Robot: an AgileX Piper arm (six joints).
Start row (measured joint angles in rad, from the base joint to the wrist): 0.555 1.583 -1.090 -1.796 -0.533 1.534
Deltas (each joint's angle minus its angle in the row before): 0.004 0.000 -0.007 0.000 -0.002 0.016; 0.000 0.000 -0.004 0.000 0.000 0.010; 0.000 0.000 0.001 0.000 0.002 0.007; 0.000 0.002 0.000 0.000 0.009 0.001; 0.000 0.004 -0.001 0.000 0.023 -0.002; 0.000 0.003 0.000 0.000 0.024 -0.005; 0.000 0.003 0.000 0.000 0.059 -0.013; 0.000 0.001 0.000 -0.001 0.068 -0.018; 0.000 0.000 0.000 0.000 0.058 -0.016; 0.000 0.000 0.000 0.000 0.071 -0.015; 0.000 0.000 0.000 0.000 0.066 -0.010; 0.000 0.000 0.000 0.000 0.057 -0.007; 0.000 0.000 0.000 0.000 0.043 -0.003; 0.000 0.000 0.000 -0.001 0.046 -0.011; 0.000 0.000 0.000 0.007 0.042 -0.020; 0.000 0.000 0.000 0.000 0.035 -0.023; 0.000 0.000 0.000 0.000 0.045 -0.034; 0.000 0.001 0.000 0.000 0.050 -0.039; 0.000 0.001 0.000 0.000 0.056 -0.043
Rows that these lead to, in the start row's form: 0.559 1.583 -1.097 -1.796 -0.535 1.550; 0.559 1.583 -1.101 -1.796 -0.535 1.560; 0.559 1.583 -1.100 -1.796 -0.533 1.567; 0.559 1.585 -1.100 -1.796 -0.524 1.568; 0.559 1.589 -1.101 -1.796 -0.501 1.566; 0.559 1.592 -1.101 -1.796 -0.477 1.561; 0.559 1.595 -1.101 -1.796 -0.418 1.548; 0.559 1.596 -1.101 -1.797 -0.350 1.530; 0.559 1.596 -1.101 -1.797 -0.292 1.514; 0.559 1.596 -1.101 -1.797 -0.221 1.499; 0.559 1.596 -1.101 -1.797 -0.155 1.489; 0.559 1.596 -1.101 -1.797 -0.098 1.482; 0.559 1.596 -1.101 -1.797 -0.055 1.479; 0.559 1.596 -1.101 -1.798 -0.009 1.468; 0.559 1.596 -1.101 -1.791 0.033 1.448; 0.559 1.596 -1.101 -1.791 0.068 1.425; 0.559 1.596 -1.101 -1.791 0.113 1.391; 0.559 1.597 -1.101 -1.791 0.163 1.352; 0.559 1.598 -1.101 -1.791 0.219 1.309
